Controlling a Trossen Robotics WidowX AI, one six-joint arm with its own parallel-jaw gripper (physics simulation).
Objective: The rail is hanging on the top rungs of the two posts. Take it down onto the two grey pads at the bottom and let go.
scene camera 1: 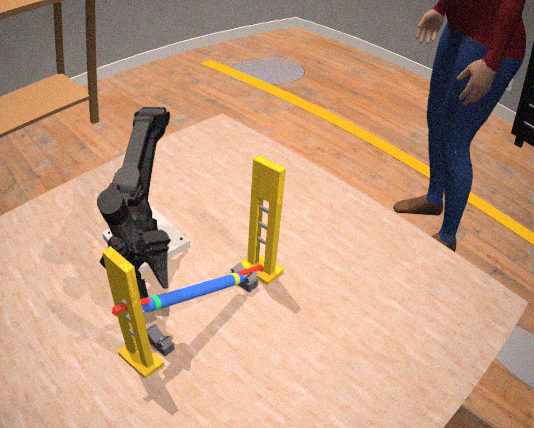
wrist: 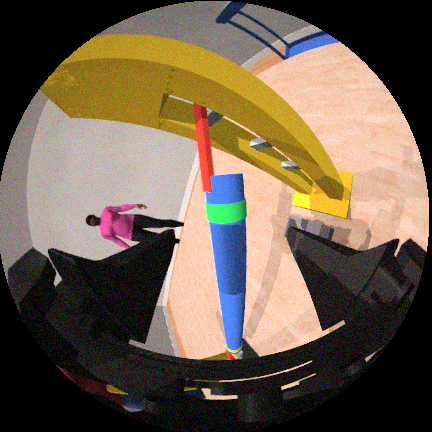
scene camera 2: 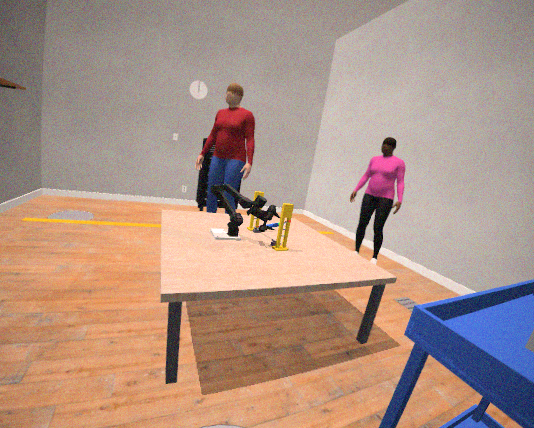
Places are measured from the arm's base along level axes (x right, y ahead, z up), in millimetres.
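Pixels of known places: gripper, fingertip midpoint: (scene camera 1: pixel 157 298) (wrist: pixel 233 234) (scene camera 2: pixel 278 224); arm's base, link origin: (scene camera 2: pixel 232 235).
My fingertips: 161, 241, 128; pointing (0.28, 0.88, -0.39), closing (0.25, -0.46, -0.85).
For each thing: its top centre in the pictures, then the offset to it from my fingertips, as dx, dy, dz. "pt": a spot on its surface instead. Level surfaces: height alone.
- far yellow post, surface spot: (scene camera 1: pixel 267 185) pt -315, +16, +109
- far grey pad, top centre: (scene camera 1: pixel 244 270) (wrist: pixel 231 356) -263, +8, -102
- wooden table, surface height: dz -145
The blue rail (scene camera 1: pixel 197 291) (scene camera 2: pixel 272 225) (wrist: pixel 227 265) slants. Its green-ringed end is high, with the red tip in the slot of the near yellow post (scene camera 1: pixel 120 272) (scene camera 2: pixel 287 209) (wrist: pixel 150 50), at the top rung. Its yellow-ringed end is low at the far yellow post (scene camera 1: pixel 267 185) (scene camera 2: pixel 258 195), below that post's rungs, at the far grey pad (scene camera 1: pixel 248 282). The near grey pad (scene camera 1: pixel 160 341) (wrist: pixel 310 230) lies under the raised end with nothing on it. My gripper (scene camera 1: pixel 154 290) (wrist: pixel 233 234) is open near the green-ringed end; in the wrist view the rail runs between its spread fingers, apart from both.
The posts stand on the wooden table (scene camera 1: pixel 375 325) (scene camera 2: pixel 225 270). The arm's white base plate (scene camera 1: pixel 177 240) (scene camera 2: pixel 220 234) is behind the rail. A person in red (scene camera 1: pixel 460 140) (scene camera 2: pixel 234 135) and one in pink (scene camera 2: pixel 384 177) (wrist: pixel 117 222) stand beyond the table. A blue cart (scene camera 2: pixel 465 345) stands at the right.
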